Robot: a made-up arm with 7 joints. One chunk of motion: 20 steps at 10 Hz.
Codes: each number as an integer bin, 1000 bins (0 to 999) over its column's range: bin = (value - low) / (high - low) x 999, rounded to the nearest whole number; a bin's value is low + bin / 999 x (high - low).
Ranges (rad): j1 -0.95..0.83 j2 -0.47..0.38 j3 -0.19..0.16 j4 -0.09..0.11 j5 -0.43..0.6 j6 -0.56..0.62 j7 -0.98..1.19
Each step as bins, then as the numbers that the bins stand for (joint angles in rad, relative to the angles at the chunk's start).
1 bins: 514 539 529 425 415 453 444
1 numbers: -0.0342 -0.0114 -0.0047 -0.0049 -0.0021 -0.0249 -0.0156
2 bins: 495 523 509 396 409 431 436
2 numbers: -0.0680 -0.0250 -0.0117 -0.0107 -0.0083 -0.0509 -0.0329
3 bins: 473 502 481 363 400 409 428
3 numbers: -0.1072 -0.0429 -0.0215 -0.0173 -0.0176 -0.0769 -0.0503
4 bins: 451 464 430 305 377 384 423
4 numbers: -0.1464 -0.0752 -0.0393 -0.0289 -0.0413 -0.1064 -0.0612
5 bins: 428 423 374 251 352 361 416
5 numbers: -0.1874 -0.1101 -0.0590 -0.0397 -0.0671 -0.1336 -0.0764
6 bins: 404 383 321 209 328 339 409
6 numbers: -0.2302 -0.1441 -0.0775 -0.0482 -0.0918 -0.1596 -0.0916
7 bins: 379 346 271 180 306 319 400
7 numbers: -0.2747 -0.1756 -0.0951 -0.0540 -0.1145 -0.1832 -0.1111
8 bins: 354 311 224 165 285 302 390
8 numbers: -0.3192 -0.2054 -0.1115 -0.0570 -0.1362 -0.2033 -0.1329
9 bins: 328 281 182 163 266 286 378
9 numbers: -0.3656 -0.2309 -0.1262 -0.0574 -0.1557 -0.2222 -0.1589
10 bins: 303 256 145 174 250 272 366
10 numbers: -0.4101 -0.2522 -0.1392 -0.0552 -0.1722 -0.2387 -0.1850
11 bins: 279 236 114 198 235 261 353
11 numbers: -0.4529 -0.2692 -0.1501 -0.0504 -0.1877 -0.2517 -0.2132
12 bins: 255 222 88 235 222 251 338
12 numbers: -0.4956 -0.2811 -0.1592 -0.0430 -0.2011 -0.2635 -0.2458
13 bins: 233 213 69 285 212 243 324
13 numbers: -0.5348 -0.2888 -0.1658 -0.0329 -0.2114 -0.2730 -0.2762
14 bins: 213 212 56 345 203 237 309
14 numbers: -0.5705 -0.2896 -0.1704 -0.0209 -0.2207 -0.2801 -0.3088
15 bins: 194 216 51 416 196 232 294
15 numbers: -0.6043 -0.2862 -0.1721 -0.0067 -0.2279 -0.2860 -0.3414
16 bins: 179 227 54 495 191 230 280
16 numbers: -0.6311 -0.2769 -0.1711 0.0091 -0.2331 -0.2883 -0.3718
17 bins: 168 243 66 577 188 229 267
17 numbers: -0.6507 -0.2632 -0.1669 0.0255 -0.2362 -0.2895 -0.4000
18 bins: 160 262 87 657 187 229 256
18 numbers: -0.6649 -0.2471 -0.1595 0.0415 -0.2372 -0.2895 -0.4239
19 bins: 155 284 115 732 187 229 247
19 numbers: -0.6738 -0.2284 -0.1497 0.0565 -0.2372 -0.2895 -0.4435
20 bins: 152 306 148 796 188 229 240
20 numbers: -0.6792 -0.2096 -0.1381 0.0694 -0.2362 -0.2895 -0.4587
